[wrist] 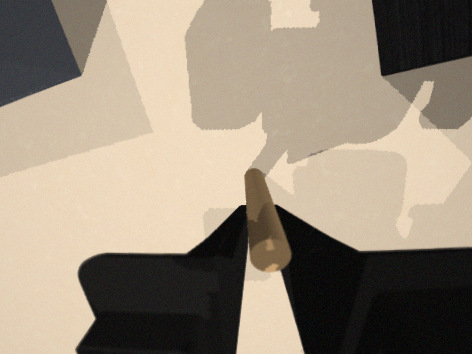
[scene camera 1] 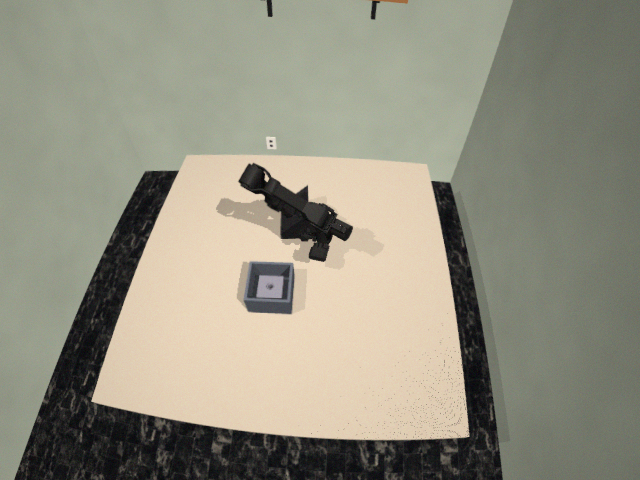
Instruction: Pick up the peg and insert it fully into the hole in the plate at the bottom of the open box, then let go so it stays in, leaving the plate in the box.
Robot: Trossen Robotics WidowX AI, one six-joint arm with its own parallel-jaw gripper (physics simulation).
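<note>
The brown wooden peg stands nearly upright between the fingertips in the wrist view, its light round top end toward the camera. My gripper is shut on the peg, a black finger on each side of it. In the scene view the peg does not show; the black wrist and hand hide it. The open blue-grey box stands in front of the arm, to the left of the gripper. The pale lilac plate lies at its bottom, with a dark hole near the plate's middle.
The black arm rises from its base behind the box, and a dark block-shaped part shows at the top right of the wrist view. The box walls stand above the plate on all sides. Both stand on the cream table top.
</note>
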